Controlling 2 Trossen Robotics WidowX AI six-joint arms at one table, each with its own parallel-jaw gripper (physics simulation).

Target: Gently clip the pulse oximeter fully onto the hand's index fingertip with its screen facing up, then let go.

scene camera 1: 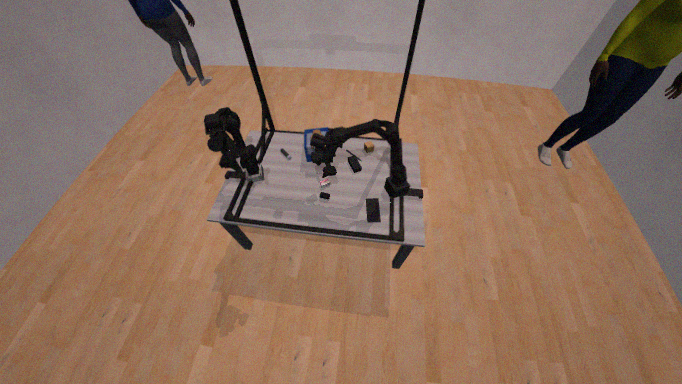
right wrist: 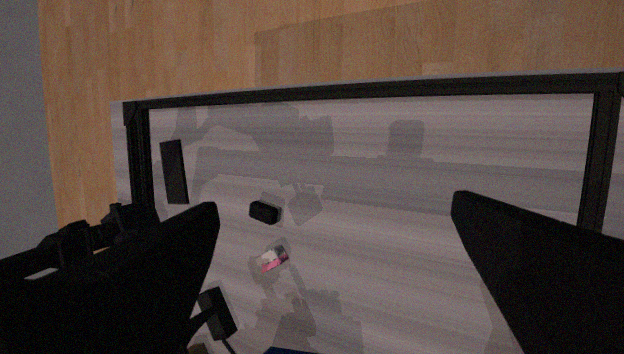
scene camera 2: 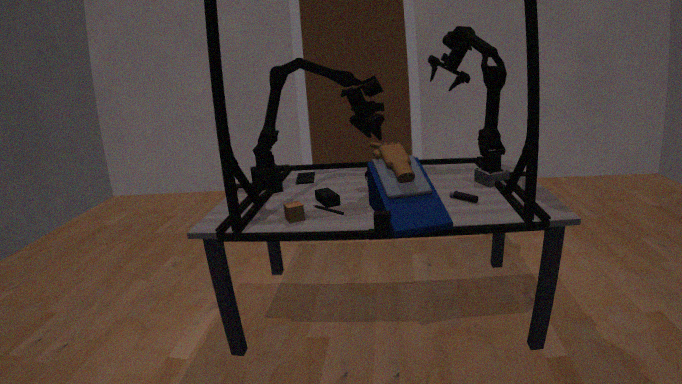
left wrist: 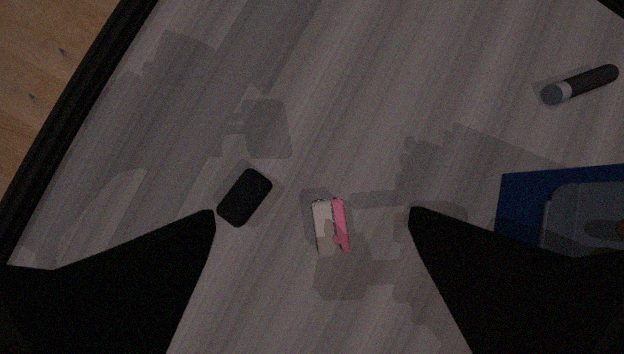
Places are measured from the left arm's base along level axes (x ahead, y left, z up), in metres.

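Pixels of known places: left gripper, fingertip midpoint: (scene camera 1: 320,171) (right wrist: 210,274) (scene camera 2: 375,138) (left wrist: 313,218); right gripper, fingertip midpoint: (scene camera 1: 249,171) (right wrist: 335,208) (scene camera 2: 439,86); left arm's base, origin of the base link: (scene camera 1: 398,181) (right wrist: 114,232) (scene camera 2: 265,167); right arm's base, origin of the base link: (scene camera 1: 253,170) (scene camera 2: 492,170).
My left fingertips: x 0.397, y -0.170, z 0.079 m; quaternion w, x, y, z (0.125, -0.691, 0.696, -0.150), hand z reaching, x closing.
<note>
For each thing: its middle in the pictures, then the offset to it from my left fingertips. "*": a spot on its surface instead.
- pulse oximeter, body centre: (left wrist: 329,225) (right wrist: 271,259) (scene camera 1: 325,183) dx -0.026, dy -0.029, dz -0.158 m
- tan hand, surface spot: (scene camera 2: 396,159) * dx -0.083, dy -0.294, dz -0.013 m
- small black block, body centre: (left wrist: 245,197) (right wrist: 265,212) (scene camera 1: 324,196) dx +0.007, dy +0.058, dz -0.157 m
- larger black box, body centre: (right wrist: 216,313) (scene camera 2: 327,197) (scene camera 1: 354,164) dx -0.249, dy -0.101, dz -0.156 m
- pen, body centre: (scene camera 2: 327,209) dx -0.280, dy -0.181, dz -0.169 m
- wooden cube, body centre: (scene camera 2: 294,211) (scene camera 1: 369,147) dx -0.396, dy -0.196, dz -0.148 m
- dark cylinder, body centre: (left wrist: 580,84) (scene camera 2: 463,196) dx +0.137, dy -0.359, dz -0.160 m
- flat dark panel, body centre: (right wrist: 173,172) (scene camera 2: 305,177) (scene camera 1: 373,209) dx -0.216, dy +0.238, dz -0.169 m
The pulse oximeter (scene camera 1: 325,182) (left wrist: 330,226) (right wrist: 274,258), a small white and pink clip, lies on the table, its pink part along one side in the left wrist view. My left gripper (scene camera 1: 328,172) (scene camera 2: 375,136) (left wrist: 313,218) is open and empty above the oximeter, which shows between its fingertips in the left wrist view. My right gripper (scene camera 2: 441,85) (right wrist: 335,208) is open and empty, raised high near its own base. The tan hand (scene camera 2: 396,159) rests on a grey pad on the sloped blue stand (scene camera 2: 420,215), with fingers toward the left gripper. The left arm partly hides it in scene camera 1.
A small black block (scene camera 1: 325,195) (left wrist: 244,197) (right wrist: 265,212) lies beside the oximeter. A larger black box (scene camera 1: 354,164) (scene camera 2: 327,197), a pen (scene camera 2: 328,209), a wooden cube (scene camera 1: 368,146) (scene camera 2: 294,212), a dark cylinder (scene camera 2: 464,197) (left wrist: 590,81) and a flat dark panel (scene camera 1: 373,210) (right wrist: 174,171) lie around.
</note>
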